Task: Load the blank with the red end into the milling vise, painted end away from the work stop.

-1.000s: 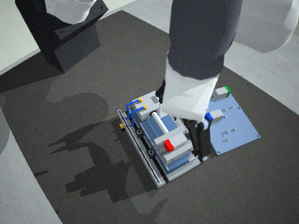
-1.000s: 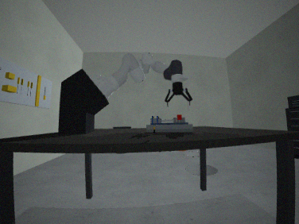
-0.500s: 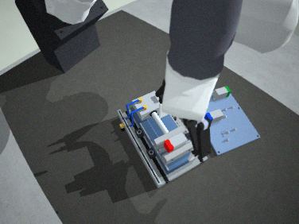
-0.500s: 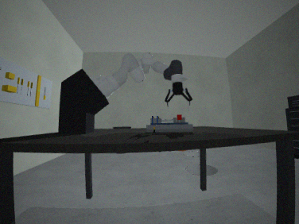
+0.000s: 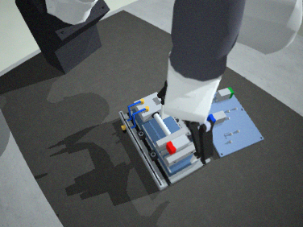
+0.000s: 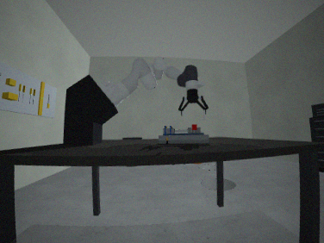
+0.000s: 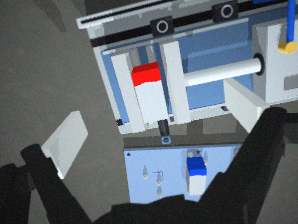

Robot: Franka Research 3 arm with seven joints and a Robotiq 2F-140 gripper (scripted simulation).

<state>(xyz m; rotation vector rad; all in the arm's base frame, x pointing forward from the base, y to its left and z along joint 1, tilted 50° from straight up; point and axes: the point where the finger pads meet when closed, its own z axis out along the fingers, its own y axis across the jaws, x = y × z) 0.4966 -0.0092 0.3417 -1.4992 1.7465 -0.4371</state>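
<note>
Now: hand 60 mm above the red-ended blank. From my hand the other things lie so: screw rod: 90 mm behind, 80 mm below; then blue-ended blank: 40 mm behind, 200 mm to the left, 130 mm below; then work stop rod: 50 mm to the left, 70 mm below.
</note>
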